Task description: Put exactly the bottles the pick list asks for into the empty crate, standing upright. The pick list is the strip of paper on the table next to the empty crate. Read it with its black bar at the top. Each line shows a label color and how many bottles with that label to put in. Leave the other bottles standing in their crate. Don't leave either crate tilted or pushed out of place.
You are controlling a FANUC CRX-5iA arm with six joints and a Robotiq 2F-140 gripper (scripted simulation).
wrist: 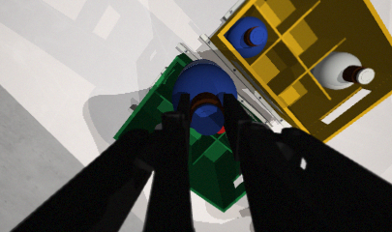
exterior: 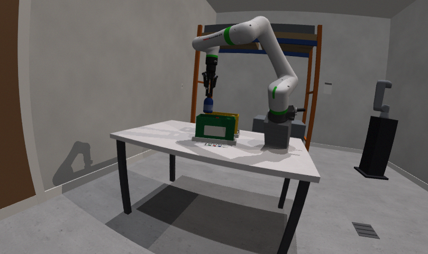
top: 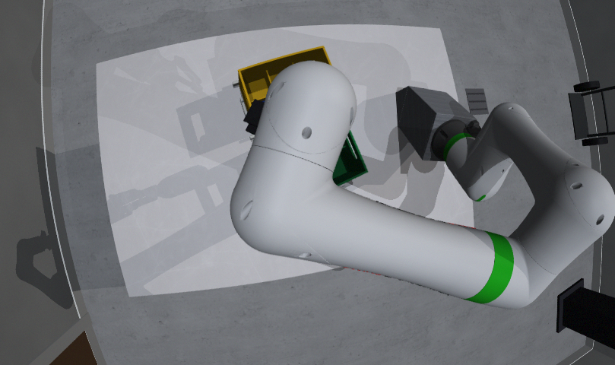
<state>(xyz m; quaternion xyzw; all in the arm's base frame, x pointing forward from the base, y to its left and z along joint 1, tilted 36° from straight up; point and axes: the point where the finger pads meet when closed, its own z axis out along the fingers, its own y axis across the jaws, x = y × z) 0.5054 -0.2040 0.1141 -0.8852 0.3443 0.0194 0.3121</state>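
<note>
Now: the blue-label bottle 80 mm below my hand. Also, from my hand: red bottle 90 mm behind, 30 mm to the left, 260 mm below; then green crate 100 mm behind, 70 mm to the left, 270 mm below; then green-label bottle 170 mm behind, 10 mm to the left, 260 mm below.
</note>
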